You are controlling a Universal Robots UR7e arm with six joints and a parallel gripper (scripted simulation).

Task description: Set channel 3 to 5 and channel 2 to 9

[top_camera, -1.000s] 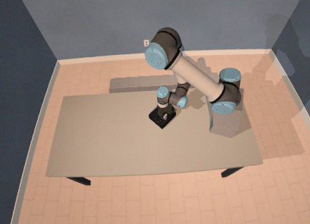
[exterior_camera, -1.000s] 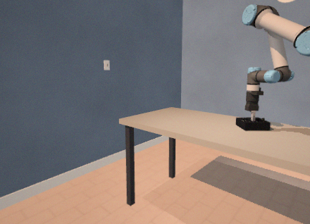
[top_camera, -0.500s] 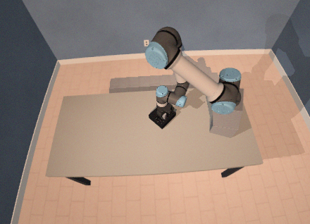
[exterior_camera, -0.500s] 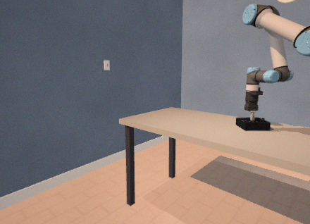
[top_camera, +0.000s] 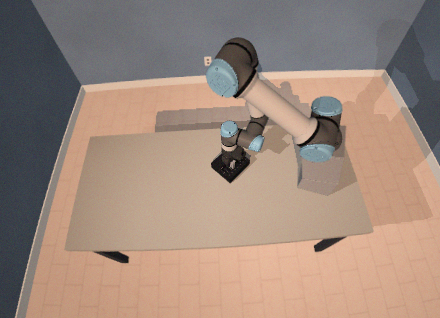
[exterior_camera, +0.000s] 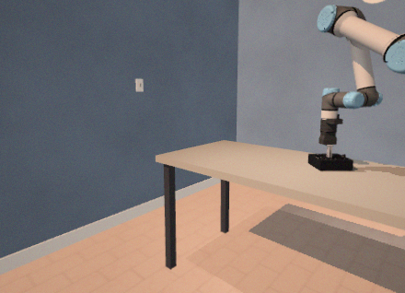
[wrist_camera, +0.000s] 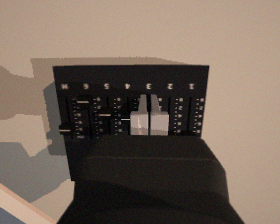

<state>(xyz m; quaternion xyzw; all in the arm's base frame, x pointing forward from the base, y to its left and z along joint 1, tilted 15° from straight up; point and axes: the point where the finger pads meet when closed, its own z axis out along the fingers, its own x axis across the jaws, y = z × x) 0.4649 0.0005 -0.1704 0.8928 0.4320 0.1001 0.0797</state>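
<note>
My hand is 10 mm to the left of the channel 3 fader cap, 10 mm short of it and 10 mm above it. Round my hand: channel 1 fader cap: 60 mm ahead, 10 mm to the left, 10 mm below; channel 4 fader cap: 30 mm to the right, 10 mm below; channel 5 fader cap: 40 mm to the right, 20 mm behind, 10 mm below.
</note>
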